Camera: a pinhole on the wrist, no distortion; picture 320 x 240 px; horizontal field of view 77.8 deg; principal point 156.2 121.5 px. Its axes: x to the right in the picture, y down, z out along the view. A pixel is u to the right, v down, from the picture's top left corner.
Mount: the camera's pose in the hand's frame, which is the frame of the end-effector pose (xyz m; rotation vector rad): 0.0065 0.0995 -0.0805 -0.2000 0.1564 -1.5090
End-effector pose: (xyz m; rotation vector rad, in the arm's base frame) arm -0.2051 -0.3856 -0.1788 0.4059 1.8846 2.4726
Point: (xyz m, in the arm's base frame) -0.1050 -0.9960 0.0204
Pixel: behind the camera
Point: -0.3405 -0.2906 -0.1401
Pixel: 291.5 237.0
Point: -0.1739 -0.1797 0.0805
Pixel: 108.8 106.4
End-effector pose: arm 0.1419 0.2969 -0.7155 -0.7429 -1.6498 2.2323
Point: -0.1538 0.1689 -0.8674
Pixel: 133.7 199.5
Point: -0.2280 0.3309 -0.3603
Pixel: outside the picture
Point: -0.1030 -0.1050 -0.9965
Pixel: 51.5 109.0
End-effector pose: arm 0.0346 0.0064 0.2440 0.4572 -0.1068 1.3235
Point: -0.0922 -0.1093 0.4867
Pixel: 115.9 34.8
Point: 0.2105 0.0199 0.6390
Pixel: 229.7 146.8
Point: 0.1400 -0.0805 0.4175
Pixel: 281.8 67.2
